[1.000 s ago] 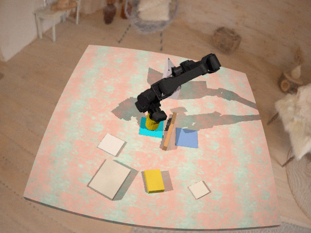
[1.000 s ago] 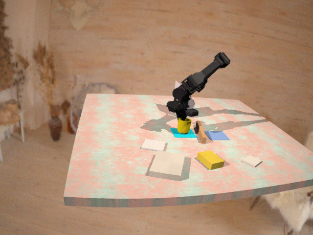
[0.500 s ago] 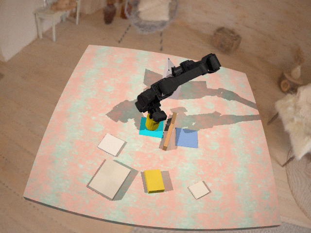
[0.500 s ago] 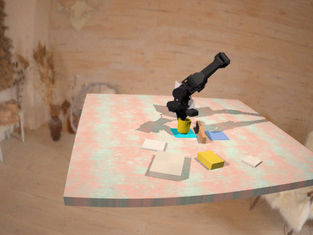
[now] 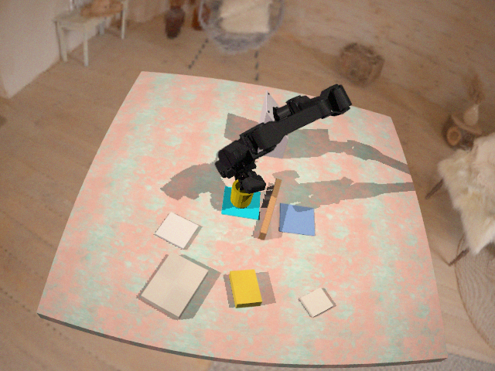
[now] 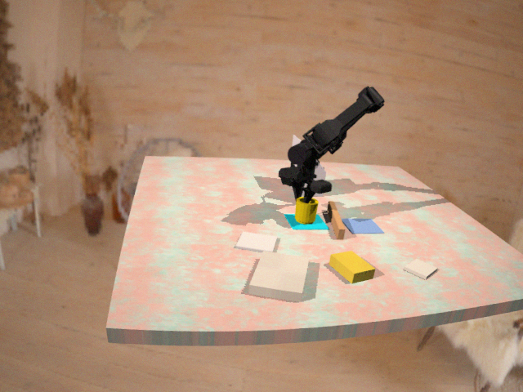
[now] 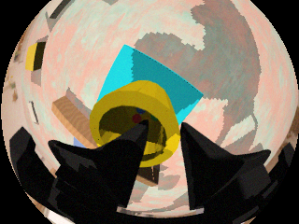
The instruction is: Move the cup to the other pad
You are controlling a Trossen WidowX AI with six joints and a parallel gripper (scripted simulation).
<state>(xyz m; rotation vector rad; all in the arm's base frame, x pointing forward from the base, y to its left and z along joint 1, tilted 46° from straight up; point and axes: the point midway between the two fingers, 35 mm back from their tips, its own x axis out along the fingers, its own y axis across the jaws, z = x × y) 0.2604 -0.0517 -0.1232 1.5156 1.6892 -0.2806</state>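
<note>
Now: the yellow cup 20 mm ahead of my gripper tip, 10 mm to the left of it and 10 mm below it. From my gripper tip the other things lie so: cyan pad: 30 mm ahead, 10 mm to the left, 60 mm below; then red marble: 20 mm ahead, 30 mm to the left, 30 mm below; then wooden bar: 50 mm ahead, 100 mm to the left, 40 mm below.
</note>
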